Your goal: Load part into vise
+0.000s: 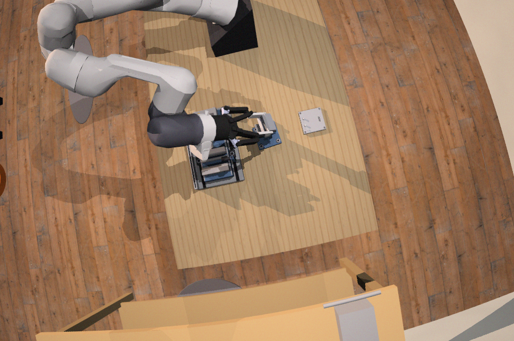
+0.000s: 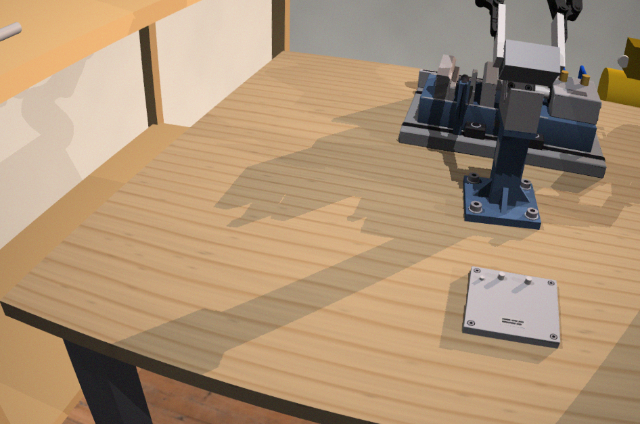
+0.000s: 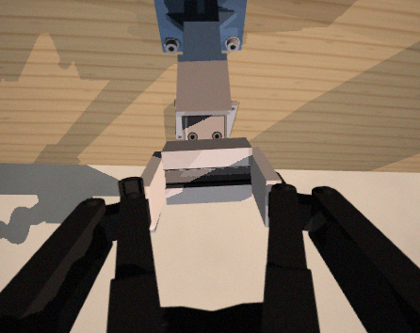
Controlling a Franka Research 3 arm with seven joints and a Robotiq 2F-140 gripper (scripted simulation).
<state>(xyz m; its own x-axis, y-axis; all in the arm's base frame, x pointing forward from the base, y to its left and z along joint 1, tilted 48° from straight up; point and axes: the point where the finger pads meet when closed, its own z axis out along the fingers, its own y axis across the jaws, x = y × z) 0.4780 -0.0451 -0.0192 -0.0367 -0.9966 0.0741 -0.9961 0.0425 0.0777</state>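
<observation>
My hand is 2 cm to the right of the part and 1 cm above it. From my hand the other things lie so: work stop: 16 cm to the right, 11 cm below, 5 cm ahead; v-block post: 14 cm below, 1 cm to the left; work stop post: 14 cm below, 13 cm to the right, 6 cm ahead.
</observation>
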